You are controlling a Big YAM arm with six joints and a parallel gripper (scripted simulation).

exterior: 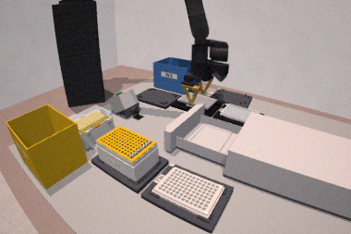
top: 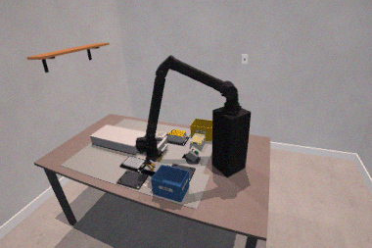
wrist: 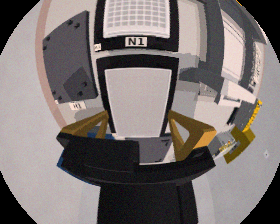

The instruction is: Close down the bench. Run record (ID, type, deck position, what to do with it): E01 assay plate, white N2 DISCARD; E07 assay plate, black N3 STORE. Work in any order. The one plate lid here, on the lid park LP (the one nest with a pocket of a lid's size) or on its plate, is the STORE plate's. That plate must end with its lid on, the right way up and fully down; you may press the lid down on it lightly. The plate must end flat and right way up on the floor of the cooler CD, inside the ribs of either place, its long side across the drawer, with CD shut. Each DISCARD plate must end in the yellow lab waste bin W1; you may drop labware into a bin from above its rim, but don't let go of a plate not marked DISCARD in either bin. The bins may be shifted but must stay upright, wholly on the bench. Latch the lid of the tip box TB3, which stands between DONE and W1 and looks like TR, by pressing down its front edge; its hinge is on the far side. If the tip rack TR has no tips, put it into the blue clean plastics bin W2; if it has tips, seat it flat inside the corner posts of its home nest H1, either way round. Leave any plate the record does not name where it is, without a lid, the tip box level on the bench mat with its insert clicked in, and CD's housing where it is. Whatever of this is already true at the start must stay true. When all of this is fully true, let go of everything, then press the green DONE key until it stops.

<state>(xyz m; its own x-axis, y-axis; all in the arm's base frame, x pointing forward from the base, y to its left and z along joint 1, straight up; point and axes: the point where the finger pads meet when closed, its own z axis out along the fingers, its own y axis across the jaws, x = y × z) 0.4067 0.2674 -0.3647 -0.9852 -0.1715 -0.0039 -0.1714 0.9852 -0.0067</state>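
Right now my hand is 10 mm above the plate lid. Also, from my hand: dark lid park nest (160 mm behind, 60 mm to the right, 30 mm below); then black slab (30 mm below); then black plate (20 mm below).
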